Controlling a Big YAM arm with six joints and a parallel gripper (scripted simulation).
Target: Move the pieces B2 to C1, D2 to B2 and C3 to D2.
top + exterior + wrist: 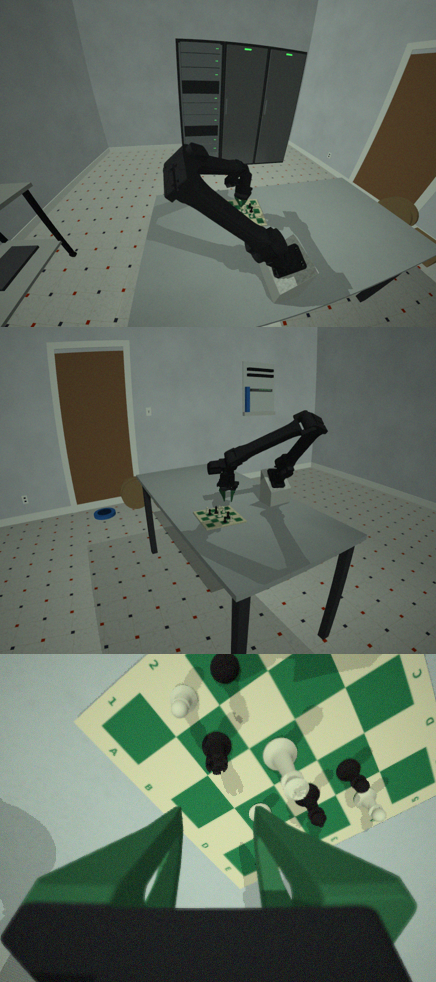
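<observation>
The tall white piece lies 3 cm ahead of my hand, 3 cm to the right of it and 7 cm below it. The rest, counted from my hand: chessboard 4 cm ahead, 3 cm to the right, 10 cm below.
</observation>
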